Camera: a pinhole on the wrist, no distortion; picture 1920 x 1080 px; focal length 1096.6 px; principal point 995.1 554.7 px. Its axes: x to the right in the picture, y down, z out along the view. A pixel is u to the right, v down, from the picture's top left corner.
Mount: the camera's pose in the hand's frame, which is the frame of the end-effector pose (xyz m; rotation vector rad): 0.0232 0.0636 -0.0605 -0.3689 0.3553 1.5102
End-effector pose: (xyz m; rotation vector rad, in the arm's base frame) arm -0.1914 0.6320 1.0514 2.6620 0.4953 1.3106
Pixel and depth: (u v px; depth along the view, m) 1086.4 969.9 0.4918
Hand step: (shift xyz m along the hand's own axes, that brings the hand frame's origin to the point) -0.1624 0.3252 0.3582
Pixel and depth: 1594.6 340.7 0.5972
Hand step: 0.1488 0.6195 0.3294
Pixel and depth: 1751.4 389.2 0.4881
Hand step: 0.1065 0.5809 0.2267
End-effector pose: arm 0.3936 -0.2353 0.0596 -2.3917 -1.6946 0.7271
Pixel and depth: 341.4 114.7 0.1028
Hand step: 0.0624 0.0537 0.0595
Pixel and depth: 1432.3 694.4 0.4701
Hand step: -0.0316 0.4430 0.2753
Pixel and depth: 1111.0 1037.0 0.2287
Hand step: -0.0769 0.1902 0.1317
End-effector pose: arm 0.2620 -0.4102 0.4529 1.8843 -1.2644 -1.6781
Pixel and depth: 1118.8 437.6 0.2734
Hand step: 0.0529 0.2127 0.1707
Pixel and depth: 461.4 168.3 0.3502
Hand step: 0.1407 0.0646 0.3308
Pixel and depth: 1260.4 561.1 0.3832
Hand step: 0.0232 0.3179 0.2407
